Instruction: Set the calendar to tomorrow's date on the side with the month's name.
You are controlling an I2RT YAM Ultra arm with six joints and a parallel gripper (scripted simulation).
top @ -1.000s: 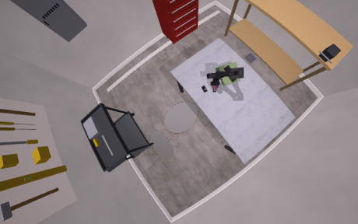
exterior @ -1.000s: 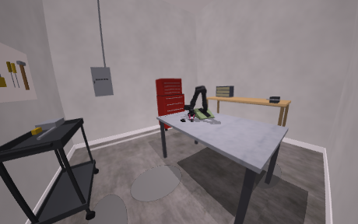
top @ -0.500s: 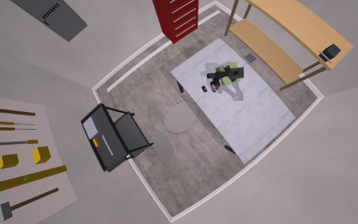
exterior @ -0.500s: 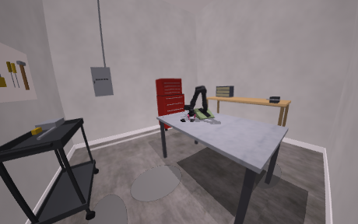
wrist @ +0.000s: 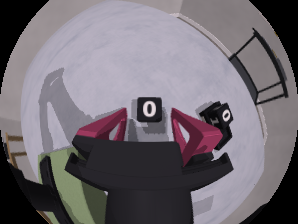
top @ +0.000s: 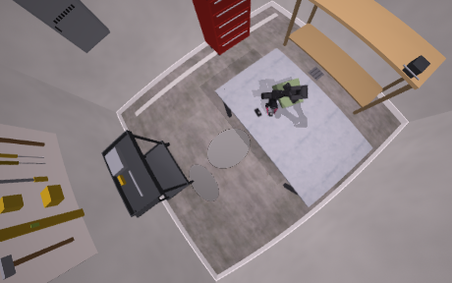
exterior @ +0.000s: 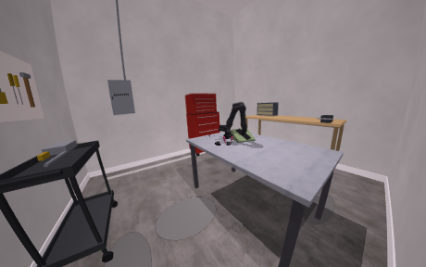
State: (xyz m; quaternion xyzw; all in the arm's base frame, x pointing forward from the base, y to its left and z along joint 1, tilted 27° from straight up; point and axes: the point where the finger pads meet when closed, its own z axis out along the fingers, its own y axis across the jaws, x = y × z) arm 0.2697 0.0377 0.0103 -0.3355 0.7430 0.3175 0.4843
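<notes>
Right now the black calendar cube is 10 mm to the left of my hand and 10 mm below it.
</notes>
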